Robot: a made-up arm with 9 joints. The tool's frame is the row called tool.
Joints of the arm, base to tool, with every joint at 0 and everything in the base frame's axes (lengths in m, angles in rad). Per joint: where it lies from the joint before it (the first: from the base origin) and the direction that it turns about. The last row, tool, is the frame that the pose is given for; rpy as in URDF.
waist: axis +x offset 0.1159 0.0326 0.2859
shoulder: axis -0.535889 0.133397 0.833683 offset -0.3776 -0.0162 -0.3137
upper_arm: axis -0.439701 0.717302 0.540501 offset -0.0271 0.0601 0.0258
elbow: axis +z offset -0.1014 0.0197 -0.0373
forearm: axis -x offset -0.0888 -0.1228 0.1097
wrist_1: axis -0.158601 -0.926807 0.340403 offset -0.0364 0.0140 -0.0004
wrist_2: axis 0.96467 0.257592 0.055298 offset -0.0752 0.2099 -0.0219
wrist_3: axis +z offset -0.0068 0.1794 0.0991
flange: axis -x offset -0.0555 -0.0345 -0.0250
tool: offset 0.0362 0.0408 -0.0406 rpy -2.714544 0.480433 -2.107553
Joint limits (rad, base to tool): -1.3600..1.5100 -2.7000..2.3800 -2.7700..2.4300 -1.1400..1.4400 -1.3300..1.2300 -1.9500..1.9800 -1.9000..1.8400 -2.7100..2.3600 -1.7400..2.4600
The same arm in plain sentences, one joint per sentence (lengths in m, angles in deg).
The arm has nine revolute joints in a row. What follows holds with every joint at zero, and every direction is one of the base frame's.
Joint 1 sits 0.1159 m along +x and 0.0326 m along +y and 0.2859 m along +z from the base frame's origin and turns about +x, from -77.92 to 86.52 deg.
Joint 2 sits 0.3776 m along -x and 0.0162 m along -y and 0.3137 m along -z from joint 1 and turns about the direction (-0.535889, 0.133397, 0.833683), from -154.7 to 136.36 deg.
Joint 3 sits 0.0271 m along -x and 0.0601 m along +y and 0.0258 m along +z from joint 2 and turns about the direction (-0.439701, 0.717302, 0.540501), from -158.71 to 139.23 deg.
Joint 4 sits 0.1014 m along -x and 0.0197 m along +y and 0.0373 m along -z from joint 3 and turns about +z, from -65.32 to 82.51 deg.
Joint 5 sits 0.0888 m along -x and 0.1228 m along -y and 0.1097 m along +z from joint 4 and turns about -x, from -76.2 to 70.47 deg.
Joint 6 sits 0.0364 m along -x and 0.014 m along +y and 0.0004 m along -z from joint 5 and turns about the direction (-0.158601, -0.926807, 0.340403), from -111.73 to 113.45 deg.
Joint 7 sits 0.0752 m along -x and 0.2099 m along +y and 0.0219 m along -z from joint 6 and turns about the direction (0.96467, 0.257592, 0.055298), from -108.86 to 105.42 deg.
Joint 8 sits 0.0068 m along -x and 0.1794 m along +y and 0.0991 m along +z from joint 7 and turns about +z, from -155.27 to 135.22 deg.
Joint 9 sits 0.0555 m along -x and 0.0345 m along -y and 0.025 m along -z from joint 8 and turns about -x, from -99.69 to 140.95 deg.
The tool frame, which is the frame that the pose is given for, sits 0.0362 m along +x and 0.0408 m along +y and 0.0406 m along -z from joint 9; its axes are the base frame's turned by roll -155.53, pitch 27.53 and yaw -120.75 deg (as in URDF: about the fixed x, then y, then z).

